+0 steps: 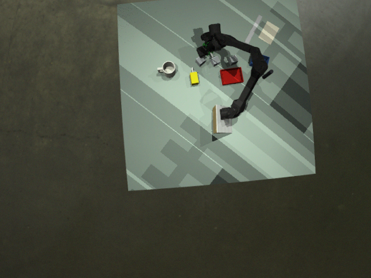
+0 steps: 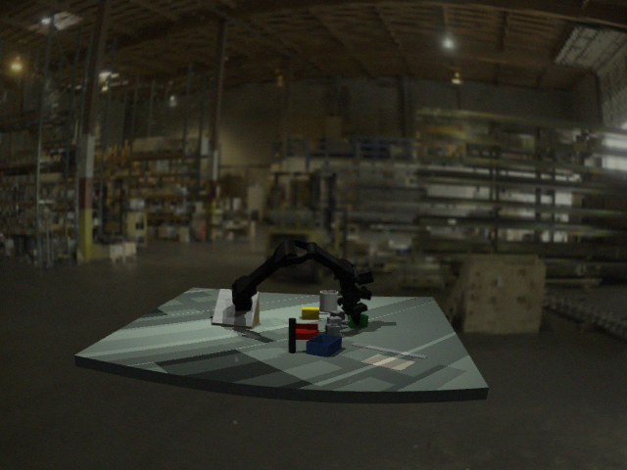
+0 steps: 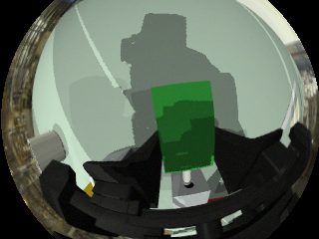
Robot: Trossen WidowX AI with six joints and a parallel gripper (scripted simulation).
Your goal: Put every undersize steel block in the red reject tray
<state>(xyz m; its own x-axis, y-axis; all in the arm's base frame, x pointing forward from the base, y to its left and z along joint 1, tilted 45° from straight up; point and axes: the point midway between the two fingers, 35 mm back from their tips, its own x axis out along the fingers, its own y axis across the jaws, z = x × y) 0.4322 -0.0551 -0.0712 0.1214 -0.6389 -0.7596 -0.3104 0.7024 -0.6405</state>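
My gripper tip is now 9 cm past the steel block, 3 cm to the left of it and 1 cm below it. Round my gripper tip: red reject tray (20 cm behind, 13 cm to the right); yellow block (16 cm behind, 13 cm to the left, 1 cm above); green GO gauge (2 cm behind, 1 cm to the right, 1 cm above).
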